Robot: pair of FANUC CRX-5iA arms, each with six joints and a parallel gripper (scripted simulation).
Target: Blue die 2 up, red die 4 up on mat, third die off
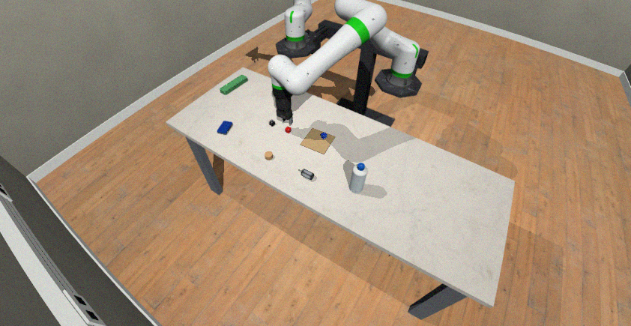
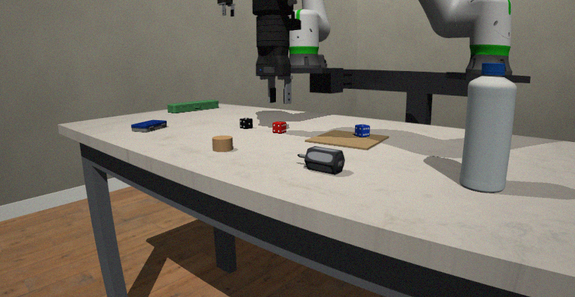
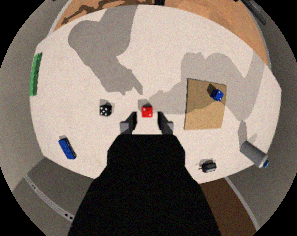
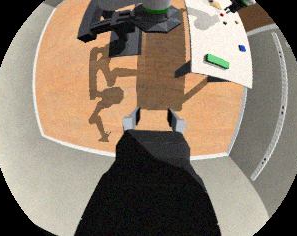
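Note:
Right now the red die is 8 cm below my left hand. The rest, counted from my left hand: black die: 11 cm to the right, 8 cm below, 1 cm ahead; tan mat: 17 cm to the left, 9 cm below, 3 cm behind; blue die: 19 cm to the left, 7 cm below, 6 cm behind.

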